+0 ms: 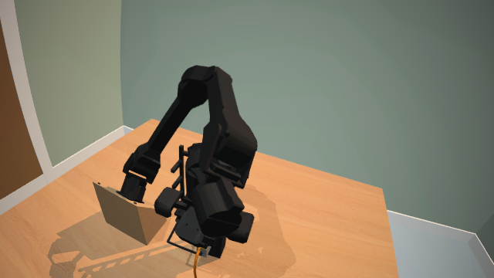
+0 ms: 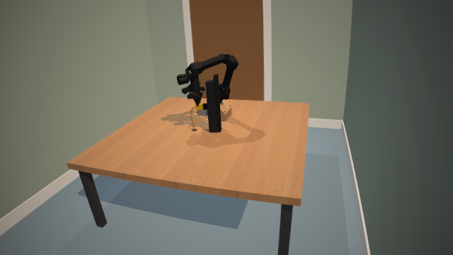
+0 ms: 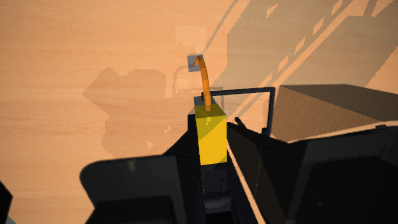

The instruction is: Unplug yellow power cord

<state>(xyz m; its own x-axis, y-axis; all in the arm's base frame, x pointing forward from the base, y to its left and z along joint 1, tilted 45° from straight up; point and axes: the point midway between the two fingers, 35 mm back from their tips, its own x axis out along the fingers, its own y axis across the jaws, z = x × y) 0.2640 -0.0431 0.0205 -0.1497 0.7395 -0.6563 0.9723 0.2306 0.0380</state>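
The yellow plug is 3 cm to the left of my gripper tip and 1 cm behind it.
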